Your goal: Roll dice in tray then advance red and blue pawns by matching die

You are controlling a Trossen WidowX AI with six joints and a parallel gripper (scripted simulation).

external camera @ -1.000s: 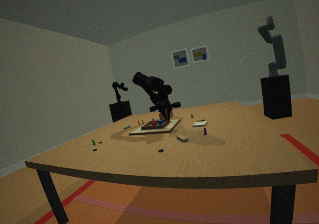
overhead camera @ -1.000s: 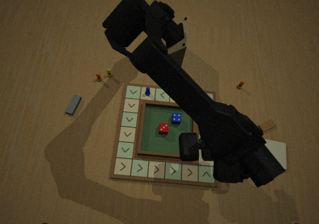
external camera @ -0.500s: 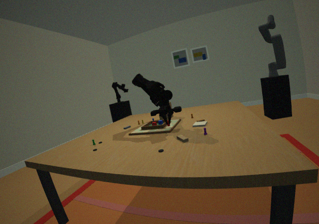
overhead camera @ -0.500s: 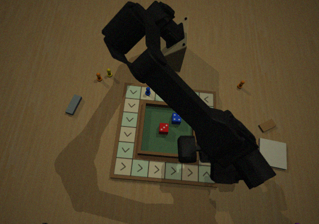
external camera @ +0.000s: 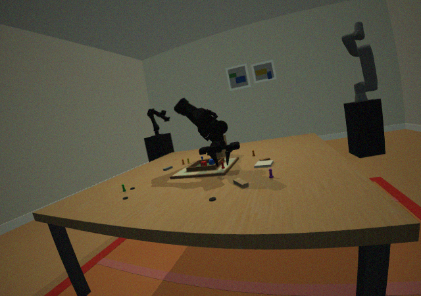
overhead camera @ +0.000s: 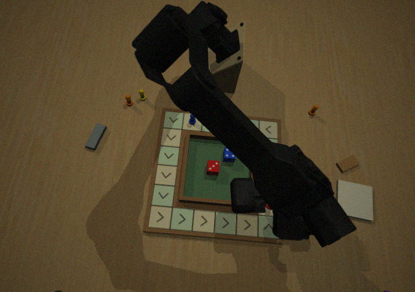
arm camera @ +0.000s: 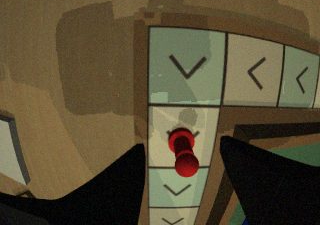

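The red pawn lies right at my gripper tip. From my gripper tip the other things lie so: white card: 10 mm behind, 190 mm to the left, 20 mm below; then green tray: 80 mm behind, 110 mm to the right, 20 mm below; then small brown block: 100 mm behind, 200 mm to the left, 20 mm below.
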